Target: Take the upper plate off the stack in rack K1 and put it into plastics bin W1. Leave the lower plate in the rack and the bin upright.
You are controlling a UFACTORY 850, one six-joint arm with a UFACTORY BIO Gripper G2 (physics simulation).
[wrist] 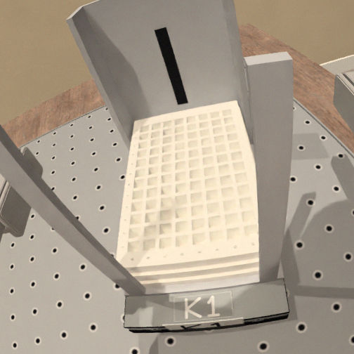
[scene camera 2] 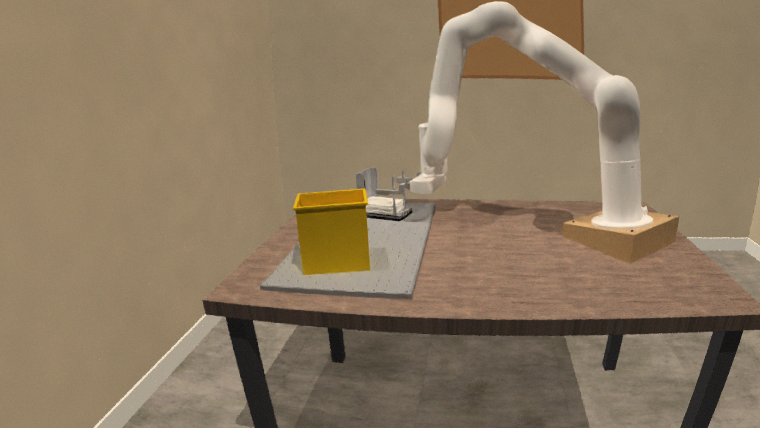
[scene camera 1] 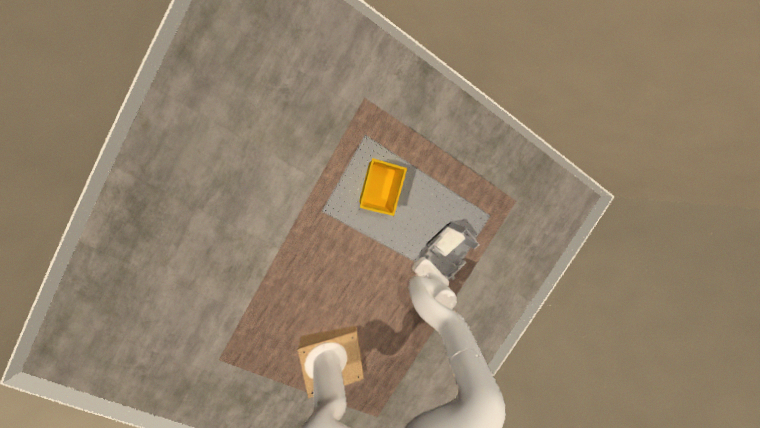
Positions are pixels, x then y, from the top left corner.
Scene:
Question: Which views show the plastics bin W1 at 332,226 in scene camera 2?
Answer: Scene camera 2 and scene camera 1 only.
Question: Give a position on a plastics bin W1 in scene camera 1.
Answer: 383,182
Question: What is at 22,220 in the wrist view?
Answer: My gripper.

